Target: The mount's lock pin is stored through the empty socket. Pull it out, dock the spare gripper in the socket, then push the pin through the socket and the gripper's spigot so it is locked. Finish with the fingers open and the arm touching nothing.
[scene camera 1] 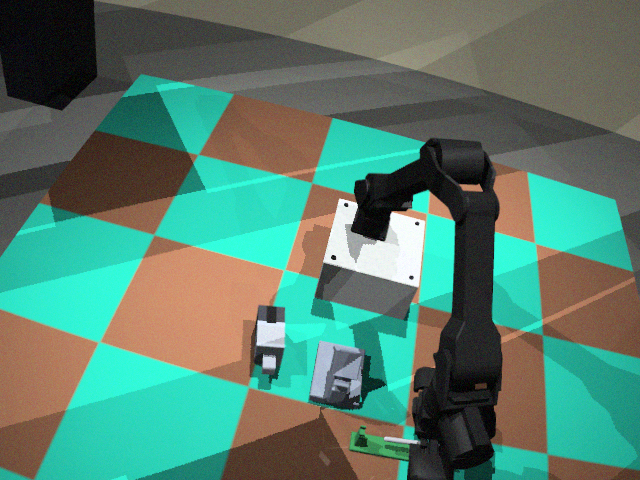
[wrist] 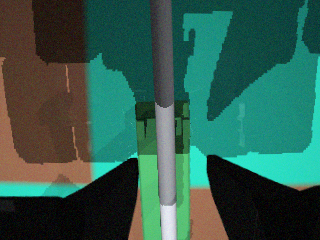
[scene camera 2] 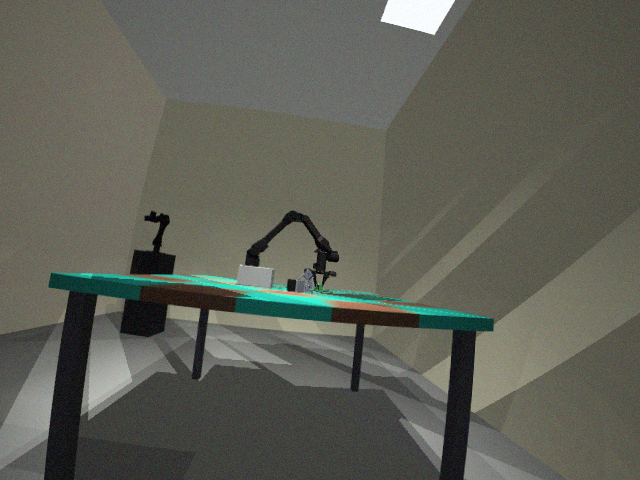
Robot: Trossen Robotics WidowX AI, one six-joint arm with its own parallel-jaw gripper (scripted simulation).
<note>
In view: the gripper (scene camera 1: 420, 450), a spare gripper (scene camera 1: 269, 349) and a grey mount (scene camera 1: 337, 377).
The gripper is seen too in the wrist view (wrist: 172, 164). The wrist view misses the spare gripper: it is out of frame.
</note>
